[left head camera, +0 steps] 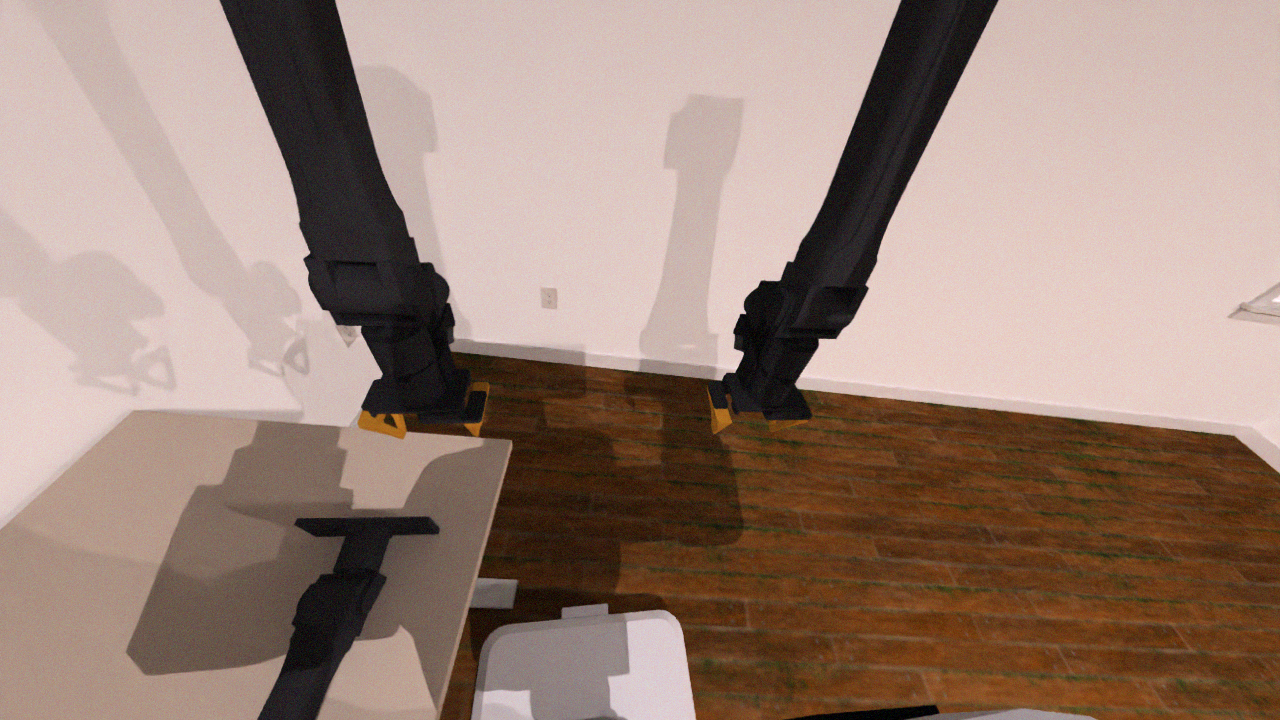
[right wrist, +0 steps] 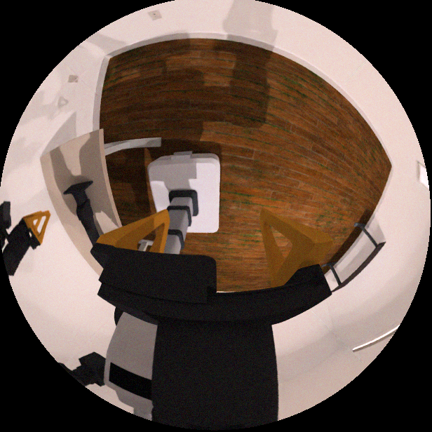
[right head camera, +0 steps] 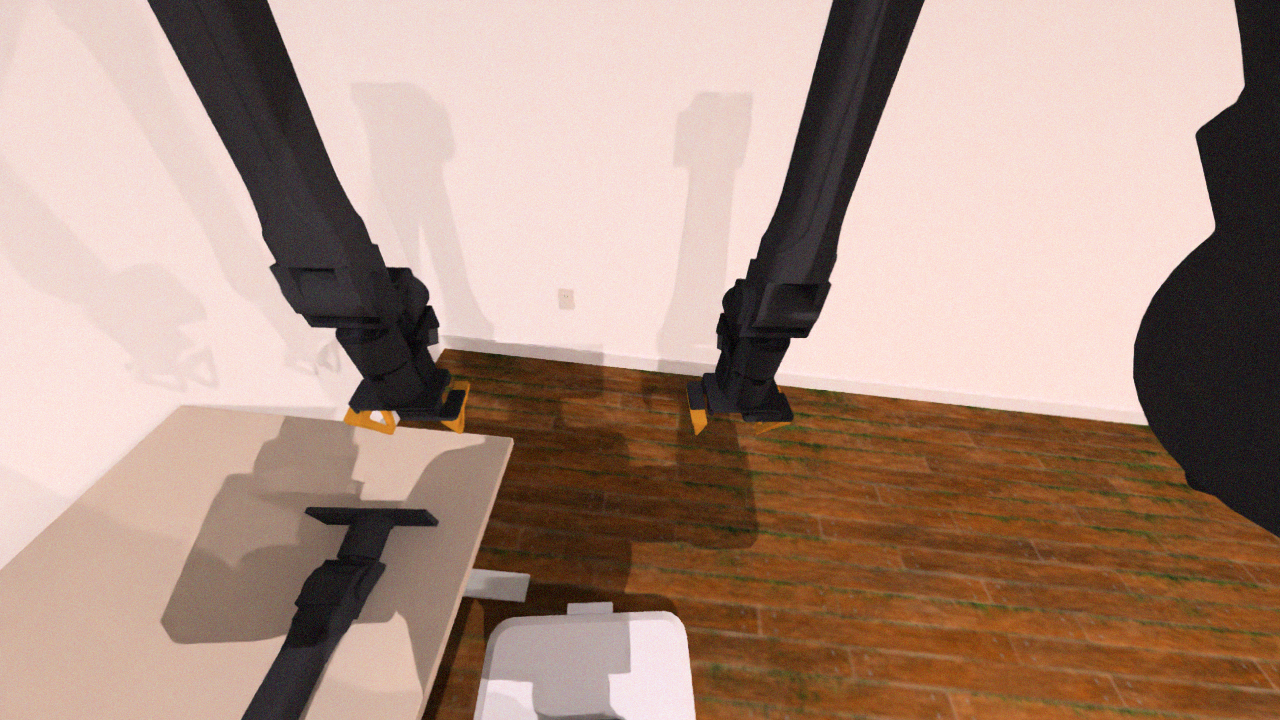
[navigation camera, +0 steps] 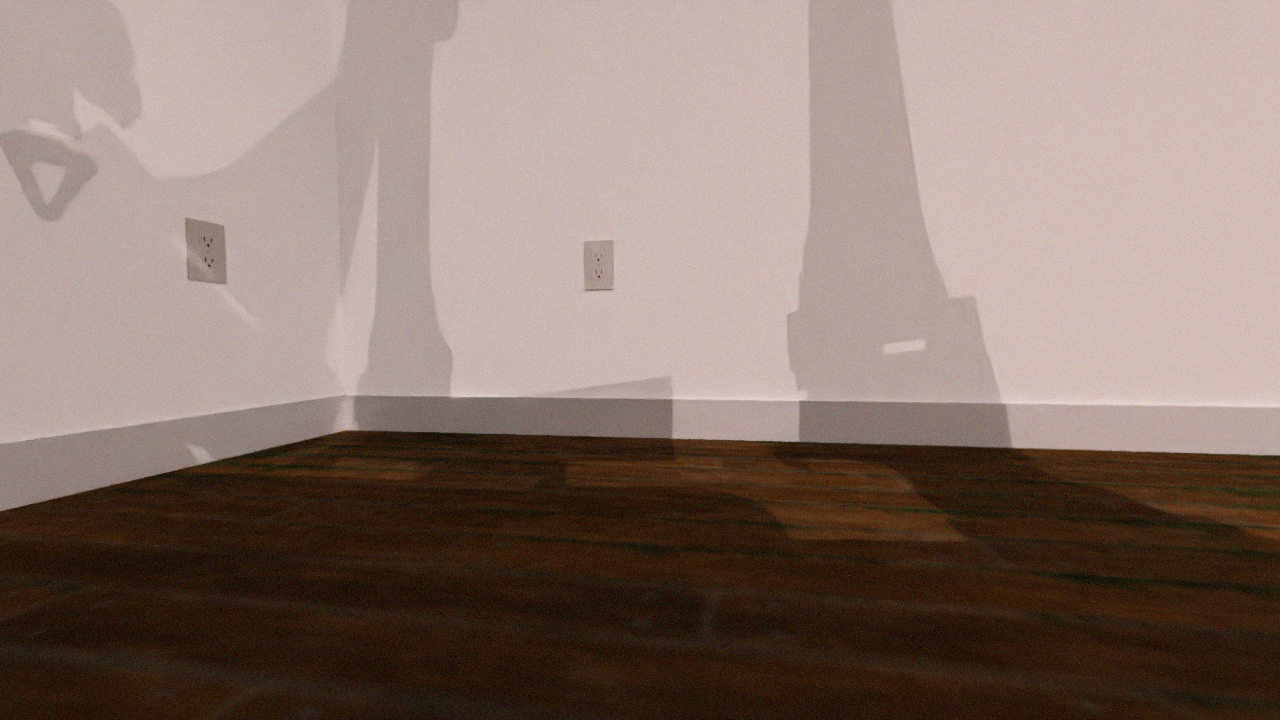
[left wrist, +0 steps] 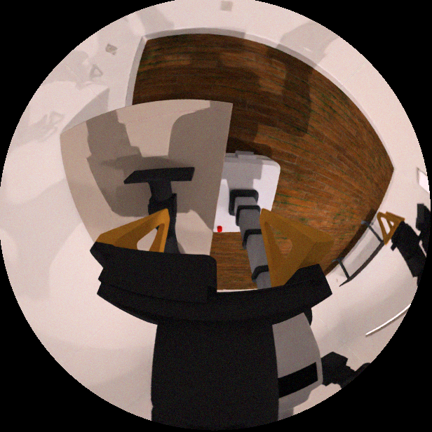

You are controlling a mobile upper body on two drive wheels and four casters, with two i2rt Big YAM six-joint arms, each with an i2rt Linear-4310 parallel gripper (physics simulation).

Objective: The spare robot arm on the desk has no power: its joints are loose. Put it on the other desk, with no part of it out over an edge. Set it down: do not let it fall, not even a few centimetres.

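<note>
The black spare arm lies on the beige desk at the left, its flat base plate toward the wall. Its other end runs out of the head views and is hidden behind my fingers in the left wrist view. My left gripper is open and empty, high above the desk's far right corner area. My right gripper is open and empty, above the floor right of the desk. I cannot make out the other desk.
My white base stands close beside the desk's right edge. A pale desk foot sticks out there at floor level. White walls stand behind and at the left.
</note>
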